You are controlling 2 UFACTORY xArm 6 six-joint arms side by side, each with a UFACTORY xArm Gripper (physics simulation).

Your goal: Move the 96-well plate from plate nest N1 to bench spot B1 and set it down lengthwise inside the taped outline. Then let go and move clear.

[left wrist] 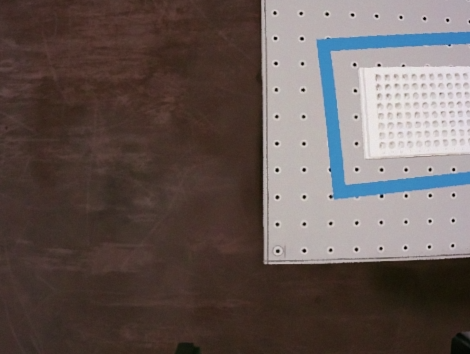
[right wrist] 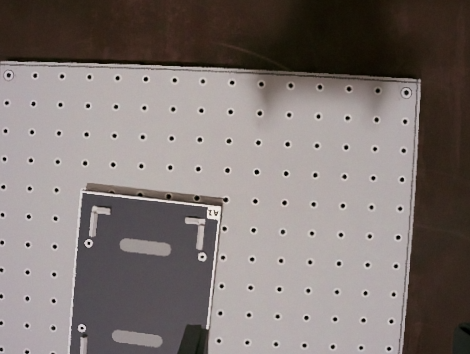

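Places are measured from the left arm's base along level axes (x left, y back, z up), in metres.
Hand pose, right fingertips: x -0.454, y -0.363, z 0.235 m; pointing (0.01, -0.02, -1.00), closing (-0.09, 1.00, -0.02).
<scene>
After its pixels a point has its place.
The white 96-well plate [left wrist: 420,112] {x -0.051, y -0.372, z 0.027 m} lies flat inside the blue taped outline [left wrist: 327,100] {x 0.036, y -0.381, z 0.013 m} in the left wrist view. Its long side runs along the outline's long side, with bench surface showing between plate and tape; the right ends of both are cut off. A dark grey plate nest [right wrist: 142,290] {x -0.407, y -0.476, z 0.025 m} with corner brackets and an A1 label shows in the right wrist view, with no plate on its visible part. My left gripper [left wrist: 324,347] {x 0.090, y -0.241, z 0.287 m} is open, over the dark table and away from the plate. My right gripper [right wrist: 327,340] {x -0.454, y -0.363, z 0.235 m} is open and empty, with one finger overlapping the nest's right edge.
A light grey perforated board [left wrist: 300,210] {x 0.059, y -0.277, z 0.013 m} [right wrist: 310,225] {x -0.475, y -0.339, z 0.013 m} carries the outline and the nest. The dark table [left wrist: 125,175] {x 0.226, y -0.303, z 0.000 m} [right wrist: 150,30] {x -0.634, y -0.495, z 0.000 m} lies beyond its edges. The nest's corner brackets stand up from its surface. Shadows fall across the board's far edge in the right wrist view.
</scene>
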